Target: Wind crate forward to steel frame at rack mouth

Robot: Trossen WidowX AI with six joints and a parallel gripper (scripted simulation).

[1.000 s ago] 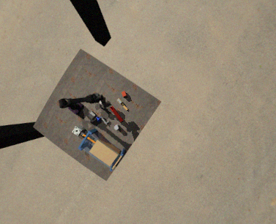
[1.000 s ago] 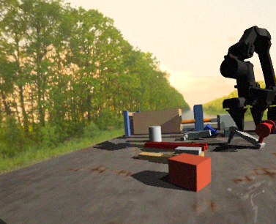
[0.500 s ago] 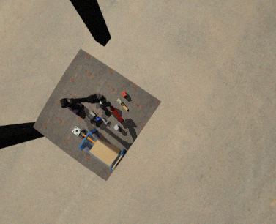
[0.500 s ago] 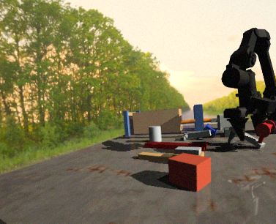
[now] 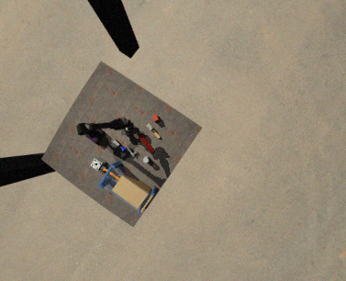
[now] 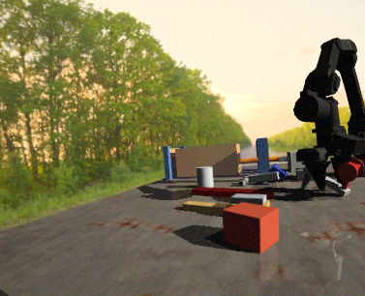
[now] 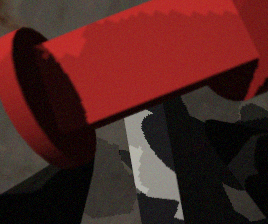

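My gripper tip is now 3 cm to the right of the red knob, 3 cm below it and 3 cm past it. From my gripper tip the other things lie so: winch handle with red grip 2 cm above; blue piece 19 cm to the right, 11 cm ahead, 2 cm above; dark block 21 cm to the right, 1 cm ahead, 1 cm above.
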